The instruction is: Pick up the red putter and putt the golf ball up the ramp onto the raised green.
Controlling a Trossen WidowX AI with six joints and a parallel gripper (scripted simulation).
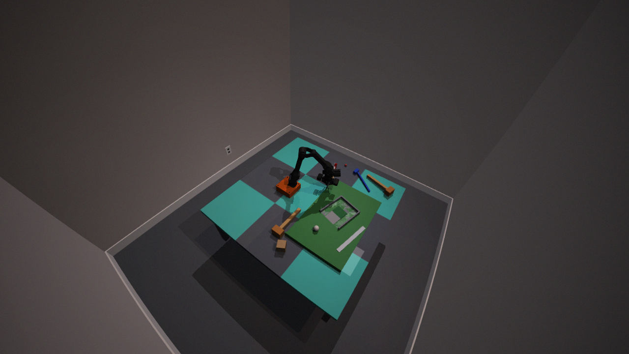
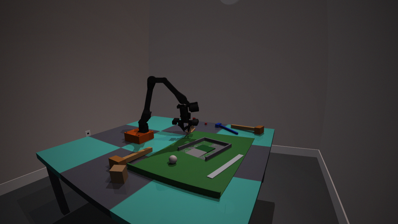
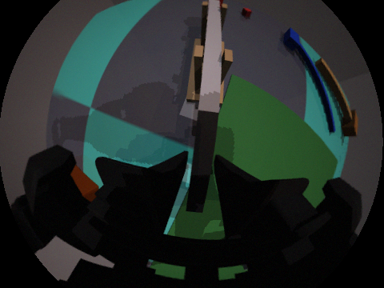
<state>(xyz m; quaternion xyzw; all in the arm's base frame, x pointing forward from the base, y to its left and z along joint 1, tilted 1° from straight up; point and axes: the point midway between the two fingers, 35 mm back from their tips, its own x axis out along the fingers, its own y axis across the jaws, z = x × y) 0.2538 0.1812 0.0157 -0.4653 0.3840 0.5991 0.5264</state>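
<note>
The red putter is 2 cm behind my gripper tip, 11 cm to the left of it and 3 cm above it. Also, from my gripper tip: blue hammer 24 cm ahead, 25 cm to the left, 2 cm below; then white golf ball 13 cm ahead, 45 cm to the right, 1 cm below; then green mat 22 cm ahead, 26 cm to the right, 3 cm below.
</note>
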